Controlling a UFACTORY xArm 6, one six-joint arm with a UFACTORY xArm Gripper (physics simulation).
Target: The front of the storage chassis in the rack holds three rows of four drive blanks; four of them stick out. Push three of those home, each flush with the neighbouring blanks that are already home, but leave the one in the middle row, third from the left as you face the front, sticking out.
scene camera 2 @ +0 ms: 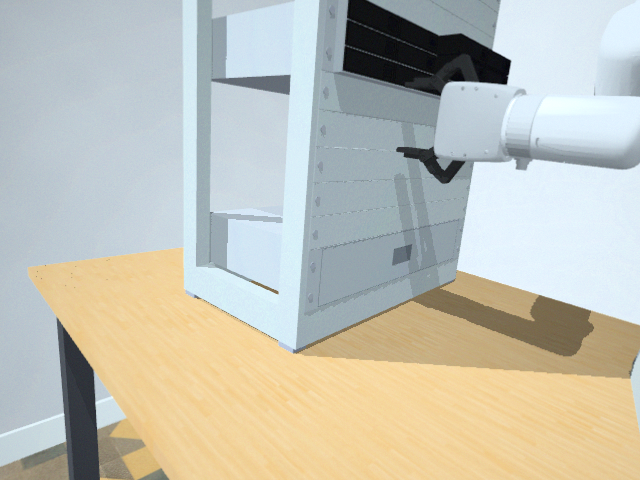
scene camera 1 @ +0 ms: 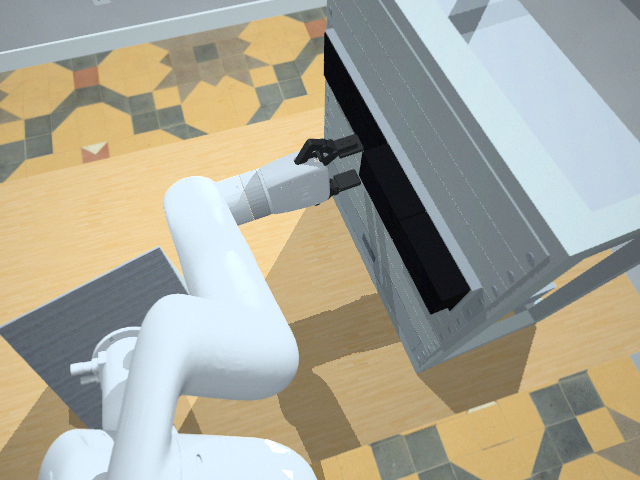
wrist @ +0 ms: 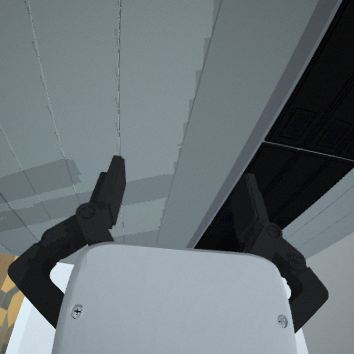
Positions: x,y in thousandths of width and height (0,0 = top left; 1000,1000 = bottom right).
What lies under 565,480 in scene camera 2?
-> A grey rack.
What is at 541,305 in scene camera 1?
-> The gripper.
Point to a grey rack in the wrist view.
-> At 541,290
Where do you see a grey rack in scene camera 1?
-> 768,349
